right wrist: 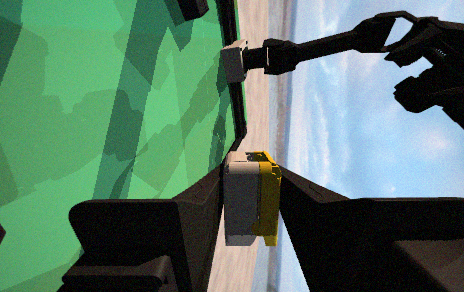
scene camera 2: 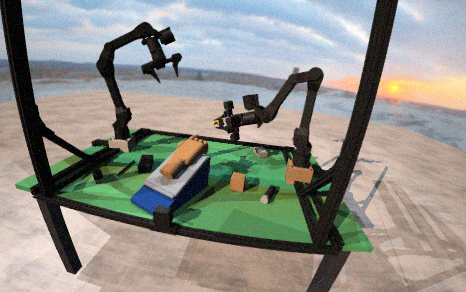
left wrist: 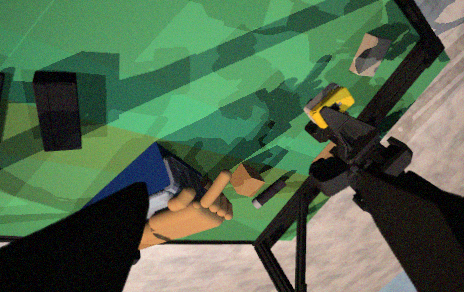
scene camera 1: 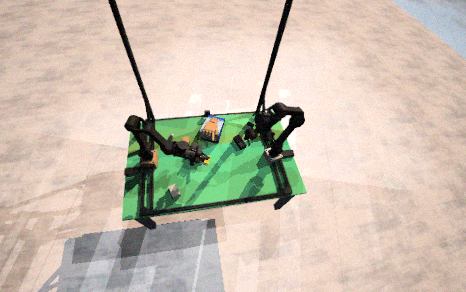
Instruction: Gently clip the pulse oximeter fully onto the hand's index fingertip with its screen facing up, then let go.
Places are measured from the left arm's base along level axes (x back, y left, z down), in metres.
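Pixels of known places: left gripper, fingertip midpoint: (right wrist: pixel 405 75) (scene camera 2: pixel 169 80) (left wrist: pixel 255 187) (scene camera 1: pixel 248 137); right gripper, fingertip midpoint: (right wrist: pixel 247 169) (scene camera 2: pixel 215 124) (left wrist: pixel 315 104) (scene camera 1: pixel 209 159); left arm's base, origin of the base link: (right wrist: pixel 245 60) (scene camera 2: pixel 122 137) (scene camera 1: pixel 273 153); right arm's base, origin of the base link: (scene camera 2: pixel 300 164) (scene camera 1: pixel 148 156).
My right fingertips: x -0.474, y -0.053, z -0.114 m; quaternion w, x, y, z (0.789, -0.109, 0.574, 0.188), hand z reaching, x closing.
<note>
Ahead of a thing's pixels: the offset from my right fingertips to its top centre.
The yellow and grey pulse oximeter @(dz -0.026, dx -0.018, dy +0.005 m) (scene camera 1: pixel 206 161) (scene camera 2: pixel 216 123) (left wrist: pixel 330 104) (right wrist: pixel 252 200) is between the fingertips of my right gripper (right wrist: pixel 247 169), which is shut on it and holds it above the table, apart from the hand. The tan hand (scene camera 1: pixel 212 127) (scene camera 2: pixel 187 154) (left wrist: pixel 187 218) rests on a sloped blue and grey stand (scene camera 1: pixel 204 135) (scene camera 2: pixel 195 181) (left wrist: pixel 131 176). In the left wrist view its index finger (left wrist: pixel 216 189) sticks out from the other fingers. My left gripper (scene camera 2: pixel 167 79) is open and empty, high above the table. The oximeter's screen cannot be made out.
An orange cube @(dz +0.123, dx -0.090, dy -0.271 m) (scene camera 2: pixel 238 182) (left wrist: pixel 246 180) and a dark cylinder with a pale end @(dz +0.145, dx -0.196, dy -0.331 m) (scene camera 2: pixel 269 194) (left wrist: pixel 269 194) lie beside the stand. A black block @(dz +0.138, dx +0.292, dy -0.139 m) (scene camera 2: pixel 145 163) (left wrist: pixel 57 112) is on its other side. A pale block @(dz +0.143, dx -0.262, dy +0.069 m) (scene camera 1: pixel 173 191) (scene camera 2: pixel 260 152) (left wrist: pixel 370 55) lies farther off. Black rails edge the table.
</note>
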